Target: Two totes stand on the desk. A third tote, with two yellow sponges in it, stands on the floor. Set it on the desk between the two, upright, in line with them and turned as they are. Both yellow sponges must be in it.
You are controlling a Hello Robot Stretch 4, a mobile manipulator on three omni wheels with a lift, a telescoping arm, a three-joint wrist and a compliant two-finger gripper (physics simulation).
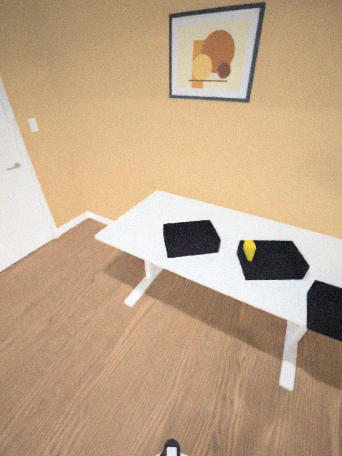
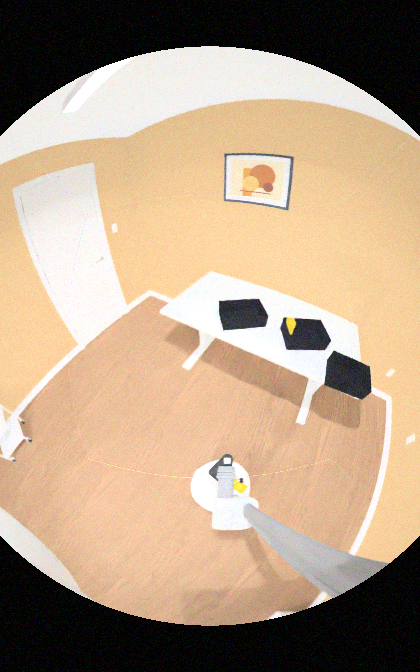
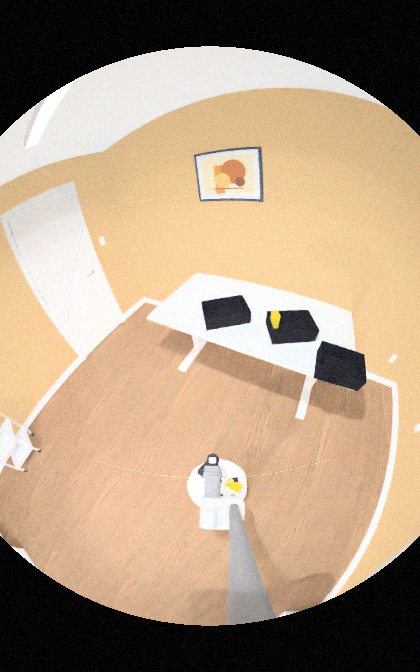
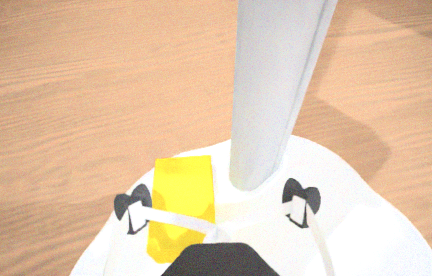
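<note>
Three black totes stand on the white desk (image 1: 145,215) (image 2: 195,295) (image 3: 185,295): a left tote (image 1: 191,239) (image 2: 243,315) (image 3: 226,313), a middle tote (image 1: 277,262) (image 2: 310,335) (image 3: 296,327) and a right tote (image 1: 326,311) (image 2: 348,375) (image 3: 341,366) at the front right corner. A yellow sponge (image 1: 249,251) (image 2: 291,326) (image 3: 275,319) shows upright at the middle tote's left end. Another yellow sponge (image 2: 240,486) (image 3: 234,485) (image 4: 186,190) lies on the robot's white base. My gripper (image 4: 217,196) is open above the base, its left finger over this sponge's edge. The tote interiors are too dark to read.
The grey mast (image 4: 270,90) rises from the base (image 4: 335,170) beside the sponge. Desk legs (image 1: 288,355) (image 2: 305,402) reach the wood floor (image 1: 125,350). A white cart (image 2: 19,432) (image 3: 29,428) stands at the far left. A door (image 2: 70,250) is behind it.
</note>
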